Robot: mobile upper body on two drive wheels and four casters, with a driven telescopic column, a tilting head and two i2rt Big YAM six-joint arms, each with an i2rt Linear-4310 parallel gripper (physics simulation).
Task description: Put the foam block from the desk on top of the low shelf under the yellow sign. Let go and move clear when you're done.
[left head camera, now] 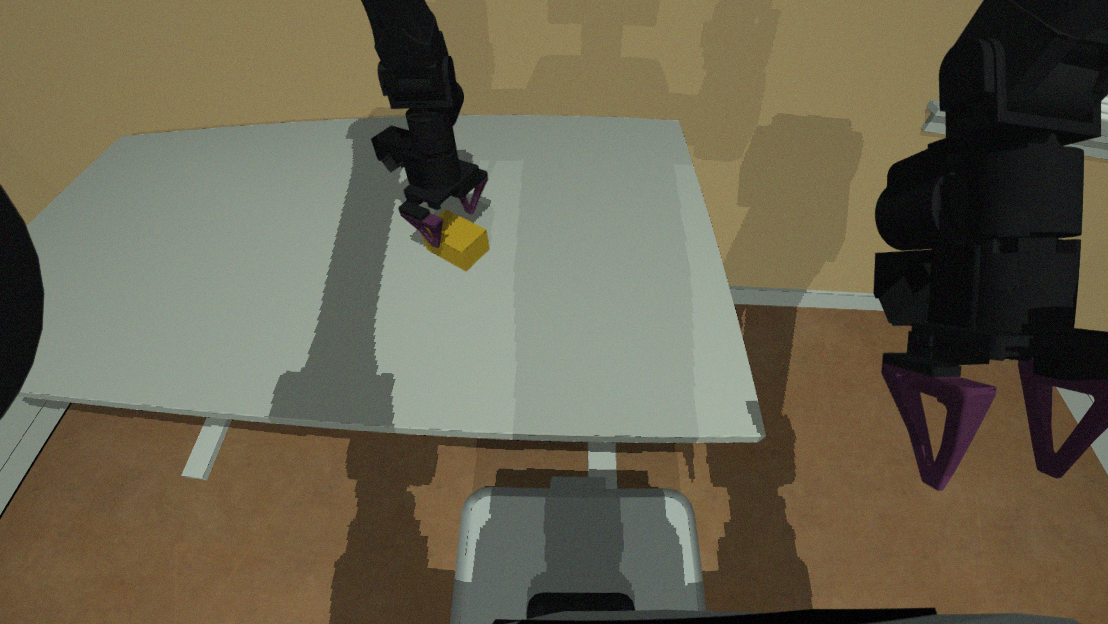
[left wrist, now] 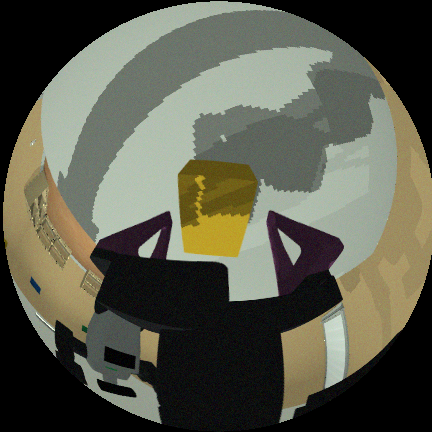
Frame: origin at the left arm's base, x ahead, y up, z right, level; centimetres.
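Seen in the pictures: left gripper, fingertip midpoint: [left head camera: 453,229] [left wrist: 218,215]; right gripper, fingertip midpoint: [left head camera: 992,480]; right arm's base, origin of the base link: [left wrist: 149,375].
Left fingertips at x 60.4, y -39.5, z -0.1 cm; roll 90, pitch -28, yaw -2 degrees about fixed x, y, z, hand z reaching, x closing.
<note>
A point is followed by its place in that frame.
The yellow foam block [left head camera: 463,238] @(z 2.1, x 57.7, y -39.0 cm) [left wrist: 215,235] @(z 1.5, x 59.2, y -39.0 cm) lies on the pale desk [left head camera: 604,310] @(z 24.1, x 47.4, y -43.5 cm) [left wrist: 145,165] @(z -7.5, x 54.9, y -43.5 cm). My left gripper [left head camera: 457,219] @(z -0.1, x 60.4, y -39.5 cm) [left wrist: 218,215] @(z -0.1, x 60.4, y -39.5 cm) is open, fingers pointing down. In the left head camera it is at the block's back edge, and one finger covers part of the block's left side. In the left wrist view the block shows between and beyond the two fingertips, nearer the left finger, with nothing gripped. My right gripper [left head camera: 997,480] @(z 45.4, x 14.8, y -16.8 cm) is open and empty, to the right of the desk. The low shelf and the yellow sign cannot be made out.
The desk's front edge runs above a brown floor [left head camera: 891,542] @(z 114.3, x 18.7, y -115.5 cm), with desk feet below it. A tan wall [left head camera: 232,62] @(z -62.4, x 109.5, y -28.8 cm) stands behind the desk. The robot's grey base [left head camera: 503,542] @(z 6.4, x 20.0, y -89.5 cm) is at the bottom centre. Light slatted objects [left wrist: 52,235] @(z -92.9, x -366.7, y -103.2 cm) show at the left of the left wrist view.
</note>
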